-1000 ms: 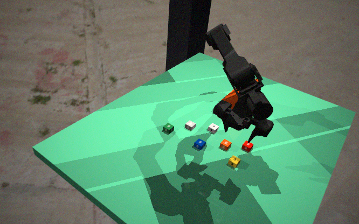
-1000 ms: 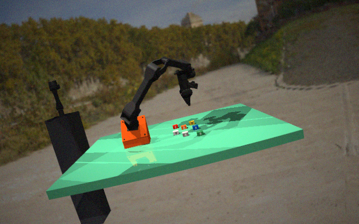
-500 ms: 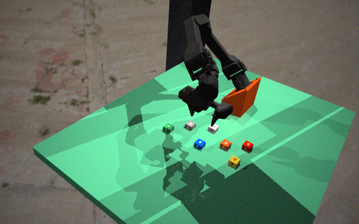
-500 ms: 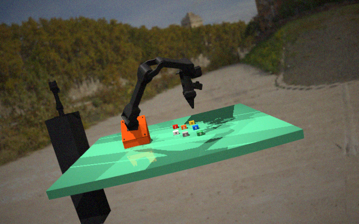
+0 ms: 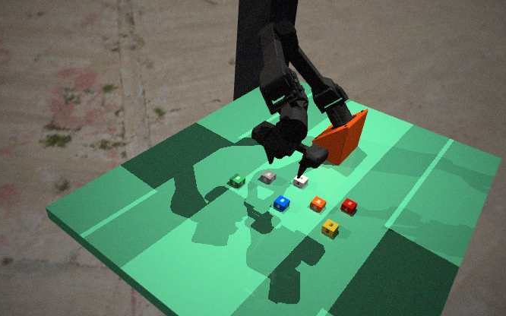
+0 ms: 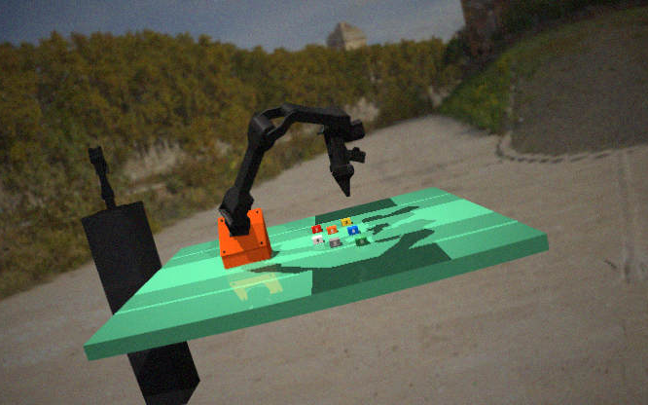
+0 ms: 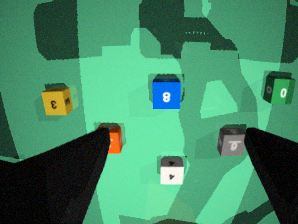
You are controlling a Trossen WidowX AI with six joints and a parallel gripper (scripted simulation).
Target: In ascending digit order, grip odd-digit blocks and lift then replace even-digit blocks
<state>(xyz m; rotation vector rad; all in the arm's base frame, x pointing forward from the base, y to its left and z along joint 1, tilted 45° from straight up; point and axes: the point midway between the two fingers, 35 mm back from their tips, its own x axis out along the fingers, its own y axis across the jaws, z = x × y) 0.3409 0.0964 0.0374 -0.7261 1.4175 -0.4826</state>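
My gripper tip is 140 mm to the left of the green block, 120 mm above it and 20 mm short of it. From my gripper tip the other things lie so: grey block 120 mm below, 90 mm to the right, 60 mm behind; then blue block 120 mm below, 10 mm behind; then orange block 120 mm below, 80 mm behind, 70 mm to the left.
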